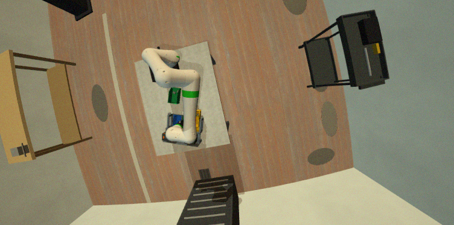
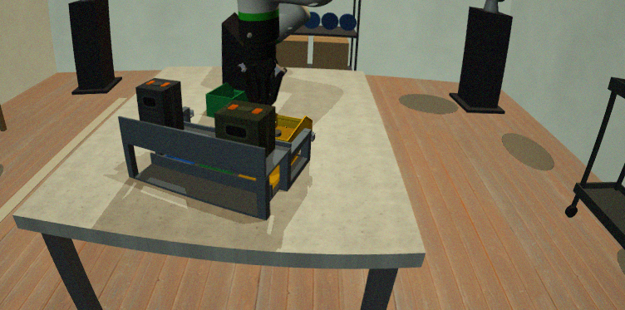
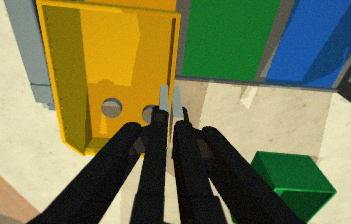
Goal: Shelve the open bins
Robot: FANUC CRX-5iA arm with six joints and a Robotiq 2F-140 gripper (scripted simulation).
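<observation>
My gripper is now 1 cm short of the yellow bin, 5 cm to the right of it and 4 cm above it. From my hand the other things lie so: green bin (29 cm behind, 11 cm to the right, 6 cm below).
</observation>
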